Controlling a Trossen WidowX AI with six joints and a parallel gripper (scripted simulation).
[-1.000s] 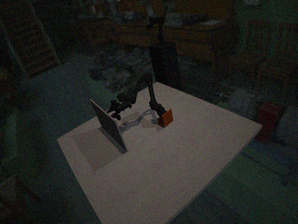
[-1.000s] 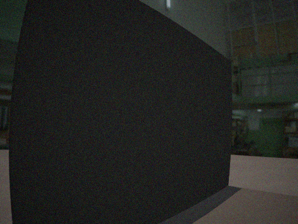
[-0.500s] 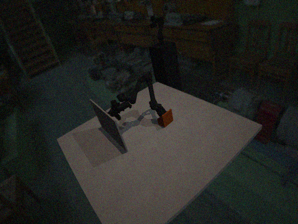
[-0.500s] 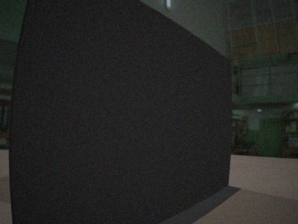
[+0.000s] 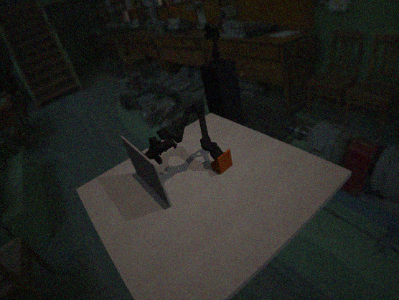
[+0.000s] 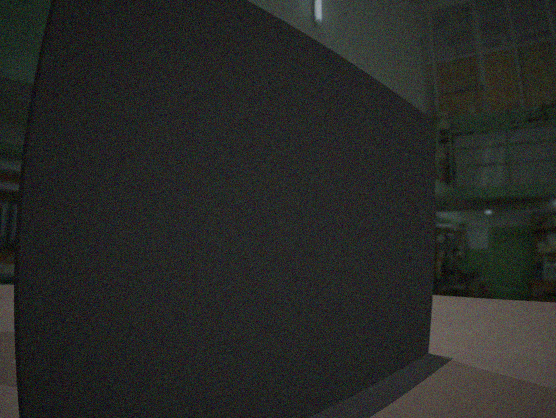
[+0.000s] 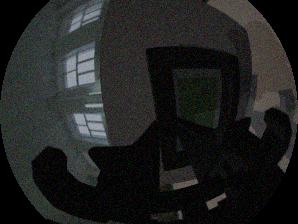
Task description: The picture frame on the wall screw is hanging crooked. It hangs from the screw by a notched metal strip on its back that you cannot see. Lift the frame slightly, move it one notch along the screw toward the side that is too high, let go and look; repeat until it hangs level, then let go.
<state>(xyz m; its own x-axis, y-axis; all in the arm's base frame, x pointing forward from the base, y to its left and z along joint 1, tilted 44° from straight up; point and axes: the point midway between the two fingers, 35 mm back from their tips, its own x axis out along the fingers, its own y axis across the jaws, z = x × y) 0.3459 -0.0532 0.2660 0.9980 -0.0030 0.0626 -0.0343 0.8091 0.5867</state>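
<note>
Right now my gripper tip is 1 cm short of the picture frame, 1 cm to the left of it and 5 cm above it. Round my gripper tip: wall panel 2 cm ahead, 1 cm to the left, 7 cm below.
</note>
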